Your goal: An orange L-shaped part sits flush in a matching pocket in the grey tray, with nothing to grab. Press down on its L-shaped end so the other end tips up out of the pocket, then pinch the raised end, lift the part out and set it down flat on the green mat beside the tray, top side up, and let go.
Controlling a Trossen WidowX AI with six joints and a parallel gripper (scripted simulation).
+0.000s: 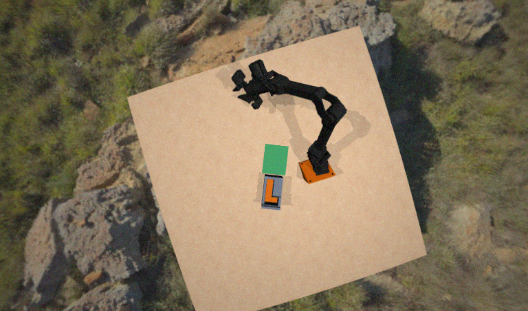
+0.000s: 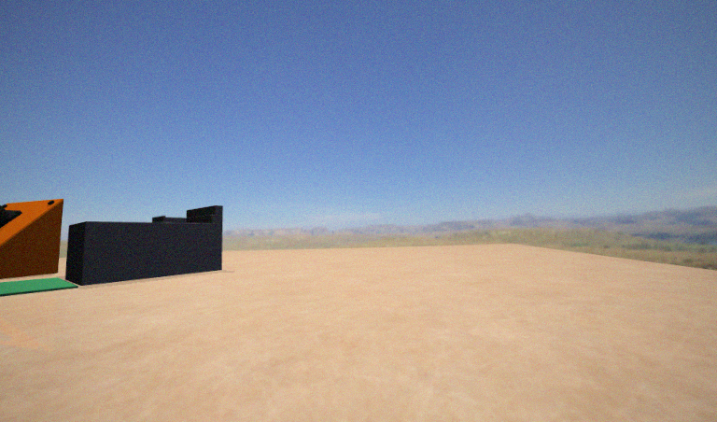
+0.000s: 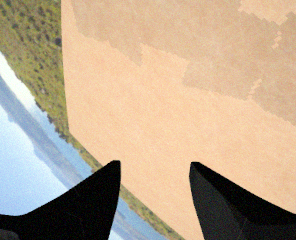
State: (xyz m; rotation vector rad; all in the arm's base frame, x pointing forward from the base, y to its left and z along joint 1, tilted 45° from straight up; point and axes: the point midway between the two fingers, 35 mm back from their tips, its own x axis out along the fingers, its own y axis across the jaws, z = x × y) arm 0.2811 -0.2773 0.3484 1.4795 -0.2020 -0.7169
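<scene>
Now: the orange L-shaped part 51 cm to the left of my gripper tip, 5 cm behind it and 3 cm below it. Round my gripper tip: green mat 36 cm to the left, 11 cm behind, 9 cm below.
</scene>
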